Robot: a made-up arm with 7 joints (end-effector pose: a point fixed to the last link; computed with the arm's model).
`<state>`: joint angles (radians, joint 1 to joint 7).
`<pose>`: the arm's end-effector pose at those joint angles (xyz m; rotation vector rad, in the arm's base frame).
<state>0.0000 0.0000 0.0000 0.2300 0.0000 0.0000 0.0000</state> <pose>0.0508 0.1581 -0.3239 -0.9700 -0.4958 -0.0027</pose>
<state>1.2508 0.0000 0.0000 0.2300 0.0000 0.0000 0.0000</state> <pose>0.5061 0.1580 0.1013 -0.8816 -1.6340 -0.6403</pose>
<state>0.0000 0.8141 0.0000 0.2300 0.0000 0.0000 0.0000</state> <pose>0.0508 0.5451 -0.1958 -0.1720 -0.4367 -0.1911</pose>
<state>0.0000 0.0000 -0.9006 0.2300 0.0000 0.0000 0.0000</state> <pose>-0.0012 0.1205 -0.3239 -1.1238 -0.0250 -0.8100</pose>
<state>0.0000 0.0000 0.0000 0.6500 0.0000 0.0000 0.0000</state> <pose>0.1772 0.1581 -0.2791 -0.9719 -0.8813 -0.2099</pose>
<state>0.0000 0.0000 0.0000 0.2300 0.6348 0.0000 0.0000</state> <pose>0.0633 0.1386 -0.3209 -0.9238 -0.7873 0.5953</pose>
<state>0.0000 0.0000 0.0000 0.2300 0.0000 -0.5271 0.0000</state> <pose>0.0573 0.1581 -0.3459 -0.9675 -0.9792 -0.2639</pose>
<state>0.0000 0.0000 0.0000 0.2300 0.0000 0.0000 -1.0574</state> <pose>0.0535 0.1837 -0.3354 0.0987 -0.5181 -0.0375</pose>
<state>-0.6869 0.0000 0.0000 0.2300 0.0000 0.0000 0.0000</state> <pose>-0.2991 0.1581 -0.2465 -0.9047 0.1372 0.3208</pose>
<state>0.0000 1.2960 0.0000 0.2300 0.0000 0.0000 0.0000</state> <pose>0.0508 0.6844 0.0066 0.3008 -0.3795 -0.2905</pose>
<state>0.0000 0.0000 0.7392 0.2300 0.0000 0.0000 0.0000</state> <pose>0.0574 0.2108 -0.3239 -0.7406 -0.8298 0.6607</pose>
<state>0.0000 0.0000 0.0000 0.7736 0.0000 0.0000 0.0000</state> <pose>0.2097 0.1581 -0.2563 -0.9666 -0.9942 -0.2723</pose>
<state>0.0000 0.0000 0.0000 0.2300 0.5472 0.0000 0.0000</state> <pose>0.0609 0.1407 -0.3215 -0.9344 -0.7488 0.5121</pose>
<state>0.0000 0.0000 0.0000 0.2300 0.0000 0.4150 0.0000</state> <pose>0.0541 0.1581 -0.3061 -0.9396 -0.1135 0.1951</pose>
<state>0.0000 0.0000 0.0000 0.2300 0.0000 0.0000 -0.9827</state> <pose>0.0535 0.1816 -0.3355 0.0232 -0.5198 -0.0353</pose>
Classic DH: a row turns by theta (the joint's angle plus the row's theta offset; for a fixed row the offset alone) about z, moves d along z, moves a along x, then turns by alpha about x. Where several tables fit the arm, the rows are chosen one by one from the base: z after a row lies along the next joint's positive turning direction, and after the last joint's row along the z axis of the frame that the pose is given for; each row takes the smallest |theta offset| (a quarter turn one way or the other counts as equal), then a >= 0, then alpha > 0; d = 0 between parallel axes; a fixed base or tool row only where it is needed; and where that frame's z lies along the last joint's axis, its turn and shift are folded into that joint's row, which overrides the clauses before.
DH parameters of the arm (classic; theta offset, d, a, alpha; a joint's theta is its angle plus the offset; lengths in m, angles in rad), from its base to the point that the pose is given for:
base (fixed): 0 0.204 -0.016 1.5708
joint 1: -1.5708 -0.203 0.015 -1.5708
joint 2: -1.5708 0.002 0.01 1.5708
joint 3: 1.5708 -0.194 0.023 1.5708
joint 4: 0 0.025 0.004 -1.5708
joint 5: 0 -0.329 0.007 -1.5708
joint 6: -1.5708 0.013 0.025 1.5708
joint 7: -0.6019 0.0514 -0.0002 -1.2807
tool (fixed): 1.5351 -0.0292 0 0

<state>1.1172 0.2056 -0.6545 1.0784 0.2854 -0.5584 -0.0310</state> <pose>0.4736 0.0494 0.2157 -0.7937 -2.2642 -1.8082</pose>
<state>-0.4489 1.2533 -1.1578 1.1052 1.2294 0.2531 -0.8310</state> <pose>-0.1322 0.4418 -0.2048 0.0272 0.0693 -0.2146</pose>
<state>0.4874 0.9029 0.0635 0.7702 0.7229 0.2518 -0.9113</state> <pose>0.3356 0.5309 0.0296 0.4687 -1.5188 0.4355</pose>
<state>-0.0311 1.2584 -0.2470 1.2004 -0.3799 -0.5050 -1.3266</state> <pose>0.3154 0.4954 -0.0072 0.8909 -1.5553 -1.6005</pose>
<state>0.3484 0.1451 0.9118 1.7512 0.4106 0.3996 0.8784</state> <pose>0.2405 0.4239 0.1521 -1.0547 -2.2467 -0.8531</pose>
